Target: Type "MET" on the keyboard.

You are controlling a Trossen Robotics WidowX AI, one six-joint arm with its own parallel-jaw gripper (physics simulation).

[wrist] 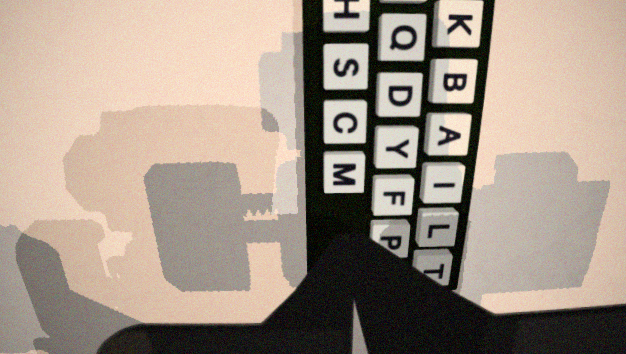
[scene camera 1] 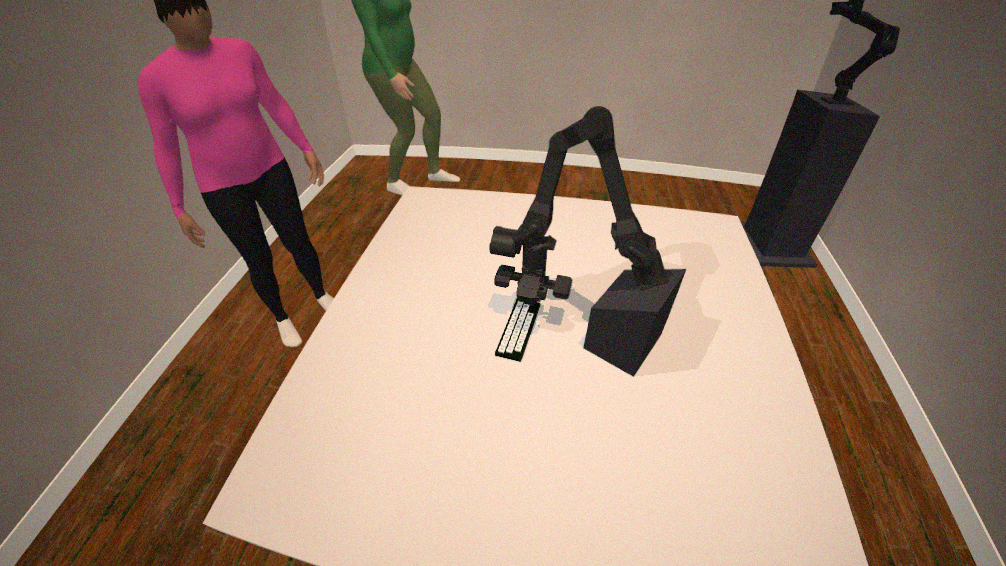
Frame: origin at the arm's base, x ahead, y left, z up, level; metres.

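Seen in the pictures: gripper, fingertip midpoint: [wrist: 349,246] [scene camera 1: 532,304]; arm's base at its link origin: [scene camera 1: 652,279].
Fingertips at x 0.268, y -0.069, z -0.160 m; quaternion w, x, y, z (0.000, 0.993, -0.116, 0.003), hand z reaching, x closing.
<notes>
Offsets run from my fingertips to a thing's middle. Level surfaces: height alone.
The black keyboard @(dz -0.029, dx +0.033, dy +0.053 m) [scene camera 1: 508,356] [wrist: 327,215] with white letter keys lies on the white mat. My gripper [scene camera 1: 529,300] [wrist: 349,246] is shut and empty, pointing down at the keyboard's far end. In the wrist view its tips cover a bare part of the board, below the M key @(dz -0.024, dx +0.004, dy +0.017 m) [wrist: 344,172] and left of the P key @(dz -0.024, dx +0.016, dy -0.015 m) [wrist: 390,238]. The T key @(dz -0.024, dx +0.030, dy -0.033 m) [wrist: 434,270] shows at the lower right, partly hidden by a finger. The E key does not show in the wrist view. The height of the tips above the board cannot be told.
The white mat @(dz -0.037 m) [scene camera 1: 492,450] lies on a wooden floor [scene camera 1: 182,394]. My arm's dark base block [scene camera 1: 622,327] stands right of the keyboard. A person in pink [scene camera 1: 218,119] and one in green [scene camera 1: 390,35] stand at the left and back. A second arm stands on a pillar [scene camera 1: 809,175].
</notes>
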